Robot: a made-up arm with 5 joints. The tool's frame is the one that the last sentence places.
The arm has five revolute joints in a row. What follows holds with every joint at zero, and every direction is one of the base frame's. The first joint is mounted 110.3 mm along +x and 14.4 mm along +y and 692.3 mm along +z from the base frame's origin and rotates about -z. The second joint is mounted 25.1 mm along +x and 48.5 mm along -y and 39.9 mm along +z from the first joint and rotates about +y. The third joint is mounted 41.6 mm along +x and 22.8 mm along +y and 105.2 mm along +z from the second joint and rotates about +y. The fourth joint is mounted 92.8 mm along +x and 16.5 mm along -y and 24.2 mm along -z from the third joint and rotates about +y. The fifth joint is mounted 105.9 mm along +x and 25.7 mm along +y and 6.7 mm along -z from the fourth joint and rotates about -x. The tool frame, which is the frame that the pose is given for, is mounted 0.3 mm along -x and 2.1 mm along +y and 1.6 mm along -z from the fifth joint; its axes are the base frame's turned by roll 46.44, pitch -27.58 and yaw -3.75 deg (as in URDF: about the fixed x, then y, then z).
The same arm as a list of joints. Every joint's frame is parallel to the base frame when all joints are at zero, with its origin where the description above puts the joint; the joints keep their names.
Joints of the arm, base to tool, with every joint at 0 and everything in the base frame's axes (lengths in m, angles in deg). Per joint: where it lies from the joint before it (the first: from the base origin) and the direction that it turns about. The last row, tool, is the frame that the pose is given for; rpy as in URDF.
joint 1: axis -z origin 0.1103 0.0144 0.6923
joint 2: axis +y origin 0.0251 -0.0485 0.0399
joint 3: axis +y origin 0.0416 0.0228 0.1052
joint 4: axis +y origin 0.0928 -0.0165 -0.0242
joint 5: axis -x origin 0.1059 0.0257 -0.0067
tool: origin -0.0003 0.0021 -0.0016 rpy 46.44 -27.58 -3.75

